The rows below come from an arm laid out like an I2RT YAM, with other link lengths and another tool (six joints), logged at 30 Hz.
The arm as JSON. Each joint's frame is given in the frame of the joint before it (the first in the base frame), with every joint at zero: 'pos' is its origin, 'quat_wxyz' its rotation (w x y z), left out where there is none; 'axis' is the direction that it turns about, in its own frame. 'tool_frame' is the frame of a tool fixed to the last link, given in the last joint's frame.
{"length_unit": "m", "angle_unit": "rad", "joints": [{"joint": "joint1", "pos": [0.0, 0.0, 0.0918], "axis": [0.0, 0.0, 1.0]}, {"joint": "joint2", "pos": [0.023, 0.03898, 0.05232], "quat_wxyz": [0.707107, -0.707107, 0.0, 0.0], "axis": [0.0, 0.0, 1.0]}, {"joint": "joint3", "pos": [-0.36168, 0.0, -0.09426], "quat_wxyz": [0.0, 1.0, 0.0, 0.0], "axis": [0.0, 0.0, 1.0]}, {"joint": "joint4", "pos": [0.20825, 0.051, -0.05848], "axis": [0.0, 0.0, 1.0]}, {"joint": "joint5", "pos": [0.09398, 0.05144, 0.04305], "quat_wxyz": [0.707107, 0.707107, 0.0, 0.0], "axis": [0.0, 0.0, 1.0]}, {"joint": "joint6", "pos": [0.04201, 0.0, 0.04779], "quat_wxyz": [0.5, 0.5, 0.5, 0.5], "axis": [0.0, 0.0, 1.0]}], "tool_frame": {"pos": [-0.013, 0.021, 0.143], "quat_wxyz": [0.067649, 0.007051, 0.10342, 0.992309]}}
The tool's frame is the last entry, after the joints.
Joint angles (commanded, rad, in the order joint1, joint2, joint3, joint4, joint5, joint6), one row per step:
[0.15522, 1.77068, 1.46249, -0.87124, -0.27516, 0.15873]
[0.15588, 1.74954, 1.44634, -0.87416, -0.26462, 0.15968]
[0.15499, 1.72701, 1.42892, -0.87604, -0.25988, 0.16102]
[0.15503, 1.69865, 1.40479, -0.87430, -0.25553, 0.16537]
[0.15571, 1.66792, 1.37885, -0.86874, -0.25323, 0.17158]
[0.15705, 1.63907, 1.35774, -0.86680, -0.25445, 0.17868]
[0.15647, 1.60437, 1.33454, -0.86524, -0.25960, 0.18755]
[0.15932, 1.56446, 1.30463, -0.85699, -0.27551, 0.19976]
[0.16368, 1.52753, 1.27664, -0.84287, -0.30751, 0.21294]
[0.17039, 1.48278, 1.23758, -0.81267, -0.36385, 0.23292]
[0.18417, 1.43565, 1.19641, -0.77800, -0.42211, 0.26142]
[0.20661, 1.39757, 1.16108, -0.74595, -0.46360, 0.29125]
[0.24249, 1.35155, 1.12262, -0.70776, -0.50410, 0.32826]
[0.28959, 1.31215, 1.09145, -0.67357, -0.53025, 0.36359]
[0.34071, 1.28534, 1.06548, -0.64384, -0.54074, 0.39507]
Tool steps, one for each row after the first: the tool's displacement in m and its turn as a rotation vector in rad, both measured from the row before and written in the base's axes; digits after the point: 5 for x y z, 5 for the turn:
[-0.00634, -0.00257, 0.00207, -0.00899, -0.00325, -0.00422]
[-0.00673, -0.00222, 0.00248, -0.00338, -0.00345, -0.00391]
[-0.00822, -0.00196, 0.00269, -0.00159, -0.00517, -0.00553]
[-0.00815, -0.00132, 0.00317, 0.00163, -0.00864, -0.00575]
[-0.00789, -0.00041, 0.00359, 0.00509, -0.00719, -0.00445]
[-0.00920, -0.00059, 0.00478, 0.00984, -0.00938, -0.00624]
[-0.01071, 0.00231, 0.00528, 0.02155, -0.01178, -0.00093]
[-0.00969, 0.00572, 0.00620, 0.03691, -0.01351, 0.00744]
[-0.01154, 0.01026, 0.00830, 0.06260, -0.01916, 0.01687]
[-0.01289, 0.01229, 0.00903, 0.06780, -0.01803, 0.02071]
[-0.01155, 0.01195, 0.00667, 0.05281, -0.01199, 0.02218]
[-0.01454, 0.01468, 0.00848, 0.05702, -0.01624, 0.03228]
[-0.01432, 0.01493, 0.00721, 0.04462, -0.01370, 0.03868]
[-0.01226, 0.01347, 0.00353, 0.02860, -0.00593, 0.03696]

